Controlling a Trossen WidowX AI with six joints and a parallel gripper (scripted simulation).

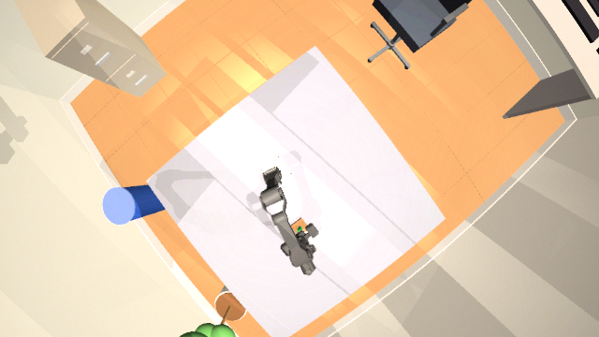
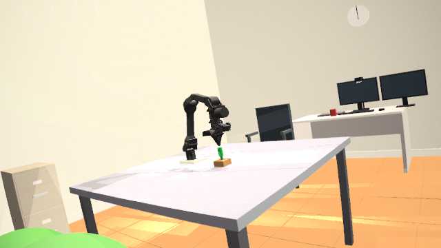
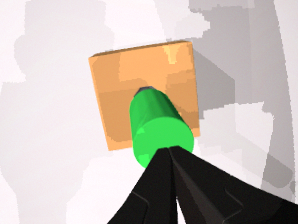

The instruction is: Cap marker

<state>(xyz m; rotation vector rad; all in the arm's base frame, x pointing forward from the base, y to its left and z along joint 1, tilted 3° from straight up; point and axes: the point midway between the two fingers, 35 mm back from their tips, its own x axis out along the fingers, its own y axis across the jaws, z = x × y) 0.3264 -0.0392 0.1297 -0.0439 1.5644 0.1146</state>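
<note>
Now: gripper tip 3 cm above the green cap. Round my gripper tip: tan holder block 10 cm below.
</note>
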